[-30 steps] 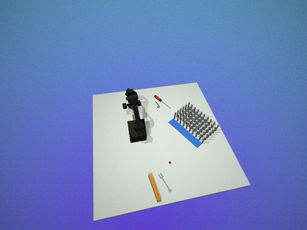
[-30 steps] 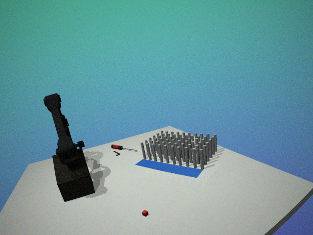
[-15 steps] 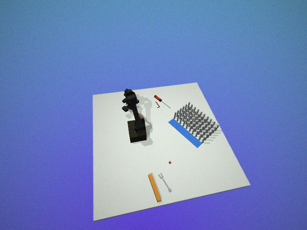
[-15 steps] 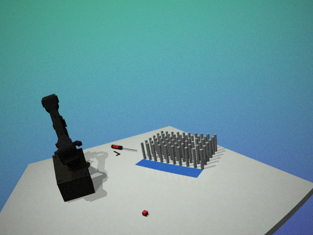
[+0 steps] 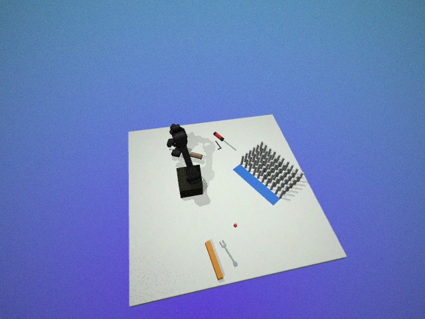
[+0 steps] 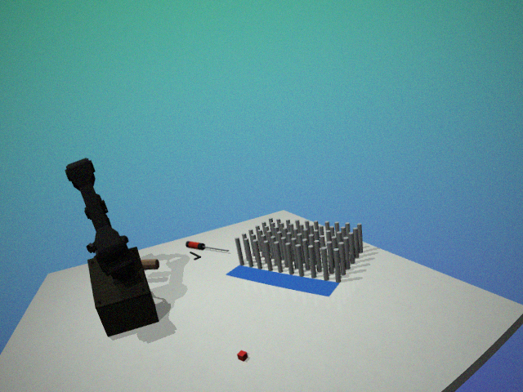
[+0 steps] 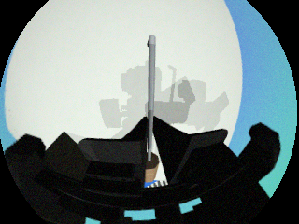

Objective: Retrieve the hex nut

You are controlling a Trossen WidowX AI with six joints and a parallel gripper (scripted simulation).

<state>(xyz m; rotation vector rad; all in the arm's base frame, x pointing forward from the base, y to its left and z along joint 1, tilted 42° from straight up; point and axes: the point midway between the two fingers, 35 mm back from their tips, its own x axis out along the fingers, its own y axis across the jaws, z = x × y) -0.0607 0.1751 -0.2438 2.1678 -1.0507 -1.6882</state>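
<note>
The grey rod tool lies 20 mm ahead of my gripper tip, 10 mm to the right of it and 10 mm above it. The rest, counted from my gripper tip: grey wrench 220 mm ahead, 780 mm to the right, 60 mm below; blue taped strip 520 mm ahead, 320 mm to the right, 60 mm below; small red cube 300 mm ahead, 610 mm to the right, 50 mm below.
</note>
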